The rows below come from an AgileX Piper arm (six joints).
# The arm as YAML. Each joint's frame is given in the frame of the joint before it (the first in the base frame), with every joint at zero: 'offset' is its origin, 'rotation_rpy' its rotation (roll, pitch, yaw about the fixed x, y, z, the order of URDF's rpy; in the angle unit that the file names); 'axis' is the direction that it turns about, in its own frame. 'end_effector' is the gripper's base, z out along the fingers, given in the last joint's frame.
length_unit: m
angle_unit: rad
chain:
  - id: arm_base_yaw
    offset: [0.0, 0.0, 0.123]
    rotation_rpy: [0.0, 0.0, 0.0]
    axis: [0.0, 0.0, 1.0]
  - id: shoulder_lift
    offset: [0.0, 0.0, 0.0]
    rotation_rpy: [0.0, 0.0, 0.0]
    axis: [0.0, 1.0, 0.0]
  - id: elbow
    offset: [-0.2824, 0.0, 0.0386]
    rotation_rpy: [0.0, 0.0, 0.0]
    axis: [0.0, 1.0, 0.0]
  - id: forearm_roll
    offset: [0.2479, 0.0, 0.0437]
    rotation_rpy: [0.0, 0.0, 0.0]
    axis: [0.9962, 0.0, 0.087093]
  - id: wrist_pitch
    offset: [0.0, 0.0, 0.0]
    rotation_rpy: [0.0, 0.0, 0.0]
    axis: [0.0, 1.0, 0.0]
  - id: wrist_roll
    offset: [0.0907, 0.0, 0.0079]
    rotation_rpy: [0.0, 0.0, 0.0]
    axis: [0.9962, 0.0, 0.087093]
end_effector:
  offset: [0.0, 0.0, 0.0]
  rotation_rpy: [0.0, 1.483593, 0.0]
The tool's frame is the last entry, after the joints.
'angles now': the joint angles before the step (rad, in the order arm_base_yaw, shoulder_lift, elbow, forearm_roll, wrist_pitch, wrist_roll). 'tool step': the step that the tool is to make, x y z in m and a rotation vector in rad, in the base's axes. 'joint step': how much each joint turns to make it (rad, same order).
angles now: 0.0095 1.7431 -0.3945 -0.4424 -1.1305 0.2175
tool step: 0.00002 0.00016 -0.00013 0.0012 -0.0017 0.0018
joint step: 0.0000 0.0017 0.0000 -0.0014 -0.0038 0.0001
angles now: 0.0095 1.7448 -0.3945 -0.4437 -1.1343 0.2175
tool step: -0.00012 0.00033 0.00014 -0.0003 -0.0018 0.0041
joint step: 0.0000 0.0000 0.0000 -0.0041 -0.0020 0.0001
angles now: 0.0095 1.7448 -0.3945 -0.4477 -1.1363 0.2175
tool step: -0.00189 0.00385 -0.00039 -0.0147 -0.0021 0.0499
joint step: 0.0000 0.0000 0.0000 -0.0520 -0.0022 0.0001
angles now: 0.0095 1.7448 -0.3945 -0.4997 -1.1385 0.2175
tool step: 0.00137 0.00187 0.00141 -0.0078 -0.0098 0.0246
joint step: 0.0000 0.0000 -0.0097 -0.0259 -0.0001 0.0000
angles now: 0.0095 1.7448 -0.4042 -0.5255 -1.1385 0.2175
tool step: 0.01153 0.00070 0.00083 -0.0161 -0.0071 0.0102
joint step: 0.0000 0.0206 -0.0480 -0.0149 0.0237 0.0001
